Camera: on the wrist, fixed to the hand. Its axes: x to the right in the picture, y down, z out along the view.
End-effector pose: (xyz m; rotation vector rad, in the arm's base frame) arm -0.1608 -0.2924 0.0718 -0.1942 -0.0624 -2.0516
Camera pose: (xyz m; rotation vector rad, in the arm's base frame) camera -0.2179 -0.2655 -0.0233 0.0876 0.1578 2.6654
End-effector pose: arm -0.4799 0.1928 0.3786 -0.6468 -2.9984 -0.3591
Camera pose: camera -0.4922 0.1122 0.4584 -1.6237 2.5481 0.3527
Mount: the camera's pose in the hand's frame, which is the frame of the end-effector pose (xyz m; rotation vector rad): -0.0130 -0.0593 -0.0966 -0.0252 0.0346 -1.5549
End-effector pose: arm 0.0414 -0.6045 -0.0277 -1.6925 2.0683 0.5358
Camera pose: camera 0.0949 -0.6568 0.0585 -2.5930 0.2809 -0.0238
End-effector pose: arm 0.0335 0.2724 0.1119 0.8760 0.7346 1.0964
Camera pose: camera -0.0270 0.2699 0.0152 0.0702 1.0901 -0.2780
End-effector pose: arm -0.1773 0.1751 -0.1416 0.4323 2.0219 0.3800
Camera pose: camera -0.2655 0.1084 -0.1134 -1.1519 1.7927 -0.5538
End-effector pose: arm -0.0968 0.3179 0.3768 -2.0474 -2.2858 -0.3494
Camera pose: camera -0.1644 0.2800 0.4605 -0.1463 3.0040 0.3578
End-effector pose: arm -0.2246 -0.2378 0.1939 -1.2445 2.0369 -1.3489
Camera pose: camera -0.2601 -0.1844 0.2883 2.2828 -0.5977 1.3366
